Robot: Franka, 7 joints.
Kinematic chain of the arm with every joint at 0, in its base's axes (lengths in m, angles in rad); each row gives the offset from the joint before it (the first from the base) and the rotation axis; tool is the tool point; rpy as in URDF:
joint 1: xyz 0 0 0.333 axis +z
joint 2: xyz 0 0 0 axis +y
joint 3: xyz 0 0 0.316 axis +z
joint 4: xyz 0.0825 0 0 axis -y
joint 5: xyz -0.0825 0 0.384 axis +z
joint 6: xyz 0 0 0 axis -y
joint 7: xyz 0.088 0 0 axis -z
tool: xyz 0 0 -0.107 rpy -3.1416 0 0
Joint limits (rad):
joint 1: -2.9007..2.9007
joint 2: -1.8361..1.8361
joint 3: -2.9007..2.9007
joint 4: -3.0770..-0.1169
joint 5: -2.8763..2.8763
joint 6: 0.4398..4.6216
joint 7: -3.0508..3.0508
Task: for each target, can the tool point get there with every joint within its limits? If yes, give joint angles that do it. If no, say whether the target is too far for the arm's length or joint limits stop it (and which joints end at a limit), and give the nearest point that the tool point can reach.
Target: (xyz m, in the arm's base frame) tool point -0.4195 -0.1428 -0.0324
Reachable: yes | joints -0.6226 -1.2530 -2.4552 -2.3113 -0.0776 3.2869 -2.1964
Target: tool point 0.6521 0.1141 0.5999
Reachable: yes | joints 0.8900 1.5288 -1.9408 -1.5811 0.5555 3.8366 -1.1992
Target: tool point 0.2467 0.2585 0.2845
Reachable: yes | joints -0.8758 -0.0543 2.0567 -2.8041 -1.8383 1.1834 -1.9182
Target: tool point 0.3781 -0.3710 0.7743
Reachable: yes | joints -1.6512 1.1098 2.3980 -1.2575 1.7337 3.8263 -0.8728
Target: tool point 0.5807 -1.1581 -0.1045
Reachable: no: too far | nearest point 0.3643 -0.7266 0.0585 | short by 0.510 m
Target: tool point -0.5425 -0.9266 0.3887
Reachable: no: too far | nearest point -0.4329 -0.7393 0.3774 | short by 0.217 m
